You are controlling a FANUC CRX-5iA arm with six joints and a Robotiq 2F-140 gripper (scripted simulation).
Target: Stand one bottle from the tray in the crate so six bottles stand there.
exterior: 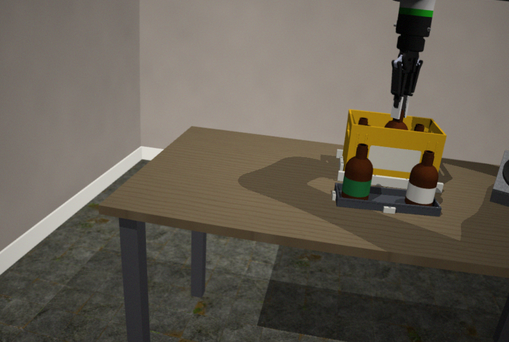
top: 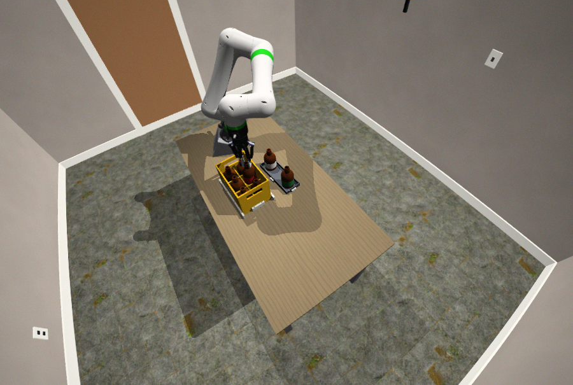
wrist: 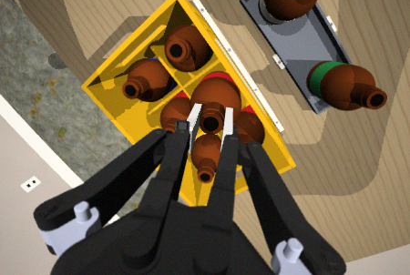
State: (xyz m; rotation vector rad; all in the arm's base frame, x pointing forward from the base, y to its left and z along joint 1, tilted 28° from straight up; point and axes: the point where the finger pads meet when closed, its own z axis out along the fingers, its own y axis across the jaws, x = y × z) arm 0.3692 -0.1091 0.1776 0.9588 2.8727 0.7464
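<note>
Right now the crate is 10 mm ahead of my hand, 40 mm to the right of it and 150 mm below it. Round my hand: white-banded bottle (80 mm behind, 160 mm to the left, 150 mm below); green-banded bottle (90 mm ahead, 190 mm to the left, 150 mm below); dark grey tray (180 mm to the left, 220 mm below).
</note>
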